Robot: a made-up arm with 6 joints. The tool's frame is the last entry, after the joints.
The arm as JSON. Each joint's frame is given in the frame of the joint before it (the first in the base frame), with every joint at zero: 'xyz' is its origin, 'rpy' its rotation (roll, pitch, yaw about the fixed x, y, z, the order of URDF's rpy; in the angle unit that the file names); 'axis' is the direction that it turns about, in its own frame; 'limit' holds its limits. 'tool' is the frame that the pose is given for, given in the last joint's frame.
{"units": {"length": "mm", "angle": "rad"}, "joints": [
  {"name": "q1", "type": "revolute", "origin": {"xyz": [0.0, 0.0, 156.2], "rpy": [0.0, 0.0, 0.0]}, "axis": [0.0, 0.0, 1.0], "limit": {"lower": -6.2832, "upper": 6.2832}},
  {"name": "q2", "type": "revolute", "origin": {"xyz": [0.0, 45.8, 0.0], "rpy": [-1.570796, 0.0, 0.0]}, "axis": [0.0, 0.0, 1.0], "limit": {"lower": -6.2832, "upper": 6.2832}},
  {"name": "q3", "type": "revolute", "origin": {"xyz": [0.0, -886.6, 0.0], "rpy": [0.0, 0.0, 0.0]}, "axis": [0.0, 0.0, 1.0], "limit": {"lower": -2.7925, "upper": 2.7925}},
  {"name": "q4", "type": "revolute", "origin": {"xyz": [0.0, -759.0, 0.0], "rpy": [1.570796, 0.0, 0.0]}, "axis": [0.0, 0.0, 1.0], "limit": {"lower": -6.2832, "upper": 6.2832}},
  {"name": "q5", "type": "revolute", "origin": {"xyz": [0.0, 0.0, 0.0], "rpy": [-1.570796, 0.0, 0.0]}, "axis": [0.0, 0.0, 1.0], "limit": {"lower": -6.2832, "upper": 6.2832}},
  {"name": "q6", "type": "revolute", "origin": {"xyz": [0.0, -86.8, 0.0], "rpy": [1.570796, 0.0, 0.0]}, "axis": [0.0, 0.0, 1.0], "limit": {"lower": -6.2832, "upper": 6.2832}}
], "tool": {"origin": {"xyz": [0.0, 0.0, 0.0], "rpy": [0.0, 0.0, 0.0]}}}
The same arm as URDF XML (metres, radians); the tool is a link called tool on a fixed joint. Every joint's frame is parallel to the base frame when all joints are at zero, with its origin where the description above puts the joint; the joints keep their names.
<robot name="arm">
  <joint name="tool_fixed" type="fixed">
    <parent link="link6"/>
    <child link="tool"/>
    <origin xyz="0 0 0" rpy="0 0 0"/>
  </joint>
  <joint name="q6" type="revolute">
    <parent link="link5"/>
    <child link="link6"/>
    <origin xyz="0 0 0.0868" rpy="0 0 0"/>
    <axis xyz="0 0 1"/>
    <limit lower="-6.2832" upper="6.2832"/>
  </joint>
  <joint name="q5" type="revolute">
    <parent link="link4"/>
    <child link="link5"/>
    <origin xyz="0 0 0" rpy="0 0 0"/>
    <axis xyz="0 1 0"/>
    <limit lower="-6.2832" upper="6.2832"/>
  </joint>
  <joint name="q4" type="revolute">
    <parent link="link3"/>
    <child link="link4"/>
    <origin xyz="0 0 0.759" rpy="0 0 0"/>
    <axis xyz="0 0 1"/>
    <limit lower="-6.2832" upper="6.2832"/>
  </joint>
  <joint name="q3" type="revolute">
    <parent link="link2"/>
    <child link="link3"/>
    <origin xyz="0 0 0.8866" rpy="0 0 0"/>
    <axis xyz="0 1 0"/>
    <limit lower="-2.7925" upper="2.7925"/>
  </joint>
  <joint name="q2" type="revolute">
    <parent link="link1"/>
    <child link="link2"/>
    <origin xyz="0 0.0458 0" rpy="0 0 0"/>
    <axis xyz="0 1 0"/>
    <limit lower="-6.2832" upper="6.2832"/>
  </joint>
  <joint name="q1" type="revolute">
    <parent link="base_link"/>
    <child link="link1"/>
    <origin xyz="0 0 0.1562" rpy="0 0 0"/>
    <axis xyz="0 0 1"/>
    <limit lower="-6.2832" upper="6.2832"/>
  </joint>
  <link name="base_link"/>
  <link name="link1"/>
  <link name="link2"/>
  <link name="link3"/>
  <link name="link4"/>
  <link name="link5"/>
  <link name="link6"/>
  <link name="tool"/>
</robot>

